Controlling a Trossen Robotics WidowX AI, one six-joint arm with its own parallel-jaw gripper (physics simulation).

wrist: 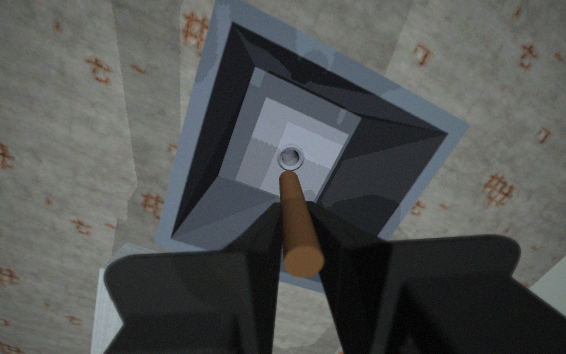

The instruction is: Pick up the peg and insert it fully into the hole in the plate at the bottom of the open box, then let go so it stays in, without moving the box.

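Frame: origin at the arm's base, x ahead, y left, z up, level; centimetres.
Where they show: gripper, between the fingertips: (292, 209).
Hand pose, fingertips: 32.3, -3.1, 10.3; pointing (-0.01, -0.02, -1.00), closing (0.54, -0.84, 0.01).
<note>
Things, the pixels of their centre, and the offset from my fingertips, as dx, dy, dz. Level surfaces: height alone.
- orange-brown round peg, middle of its body: (293, 206) +0.5, +0.3, +0.6
- blue-grey open box, middle of its body: (291, 160) +0.6, -0.4, -8.8
- pale plate, middle of its body: (289, 152) +0.6, -0.4, -12.2
- grey mottled surface, height of its surface: dz -15.7
The orange-brown round peg (299, 225) is held between the two black fingers of my gripper (292, 209), which is shut on it. Its far end points at the inside of the open box and shows just below the hole in the view. The blue-grey open box (192, 125) lies below the gripper, turned at an angle in the view. At its bottom is a pale plate (315, 140) with a round, rimmed hole (290, 157). The fingers hide the near part of the box. How far the peg's tip is above the plate is hard to tell.
The box stands on a grey mottled surface (70, 150) with orange-red marks. A pale, light-edged object (102, 305) shows partly at the lower left, behind the left finger. Another pale surface (552, 285) shows at the right edge. The box's walls surround the plate on all sides.
</note>
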